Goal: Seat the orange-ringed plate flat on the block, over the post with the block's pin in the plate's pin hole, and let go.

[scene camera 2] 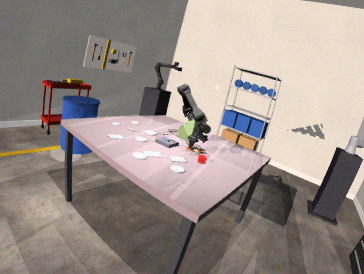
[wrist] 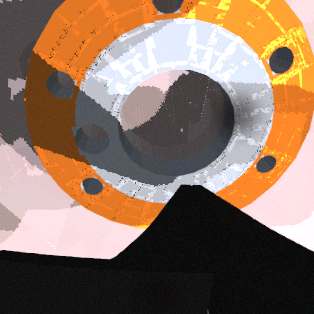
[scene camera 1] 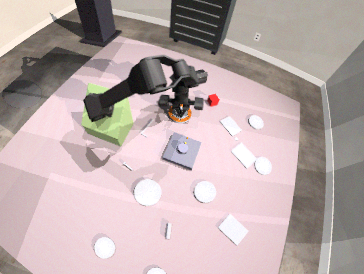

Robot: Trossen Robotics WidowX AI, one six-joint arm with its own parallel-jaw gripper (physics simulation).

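Places are measured from the arm's base along level axes (x ahead, y left, z up), in centimetres.
Pixels of known places: gripper, fingertip midpoint: (scene camera 2: 189, 147) (wrist: 189, 194) (scene camera 1: 180, 116); arm's base, origin of the base link: (scene camera 2: 192, 121) (scene camera 1: 106, 106).
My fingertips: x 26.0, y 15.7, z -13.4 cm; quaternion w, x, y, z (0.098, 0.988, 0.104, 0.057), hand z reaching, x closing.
Note:
Ahead of a thing's pixels: the offset from my fingertips to its top centre. "pt": to the spot under its first point. Level surfaces: height alone.
The orange-ringed plate {dy +2.6, dx -1.2, dz -0.4 cm} (scene camera 1: 186, 116) (scene camera 2: 196, 150) (wrist: 53, 124) lies flat on the pink table {dz -1.6 cm} (scene camera 1: 251, 195), behind the grey block {dy -15.5, dx +6.1, dz +2.3 cm} (scene camera 1: 189, 159) (scene camera 2: 164, 142). The block carries a round post {pt dy -15.9, dx +5.9, dz +2.3 cm} (scene camera 1: 182, 148) and a small yellow-tipped pin {pt dy -12.4, dx +6.1, dz +1.4 cm} (scene camera 1: 185, 142). My gripper (scene camera 1: 180, 109) (scene camera 2: 192, 146) (wrist: 189, 194) points straight down at the plate. Its fingers are shut together, and their tip sits at the near side of the plate's silver inner ring. The wrist view shows the large centre hole and several small holes in the plate. Nothing is between the fingers.
A red cube {dy +15.8, dx +11.5, dz +2.4 cm} (scene camera 1: 213, 99) (scene camera 2: 201, 159) stands right of the plate. A green block (scene camera 1: 113, 125) (scene camera 2: 187, 130) stands to the left under the arm. Several white discs {dy -36.4, dx -0.5, dz -0.8 cm} (scene camera 1: 148, 192), white flat rectangles {dy +5.4, dx +23.4, dz -1.1 cm} (scene camera 1: 230, 125) and small white pegs {dy -10.1, dx -11.0, dz -1.0 cm} (scene camera 1: 146, 128) lie scattered on the table.

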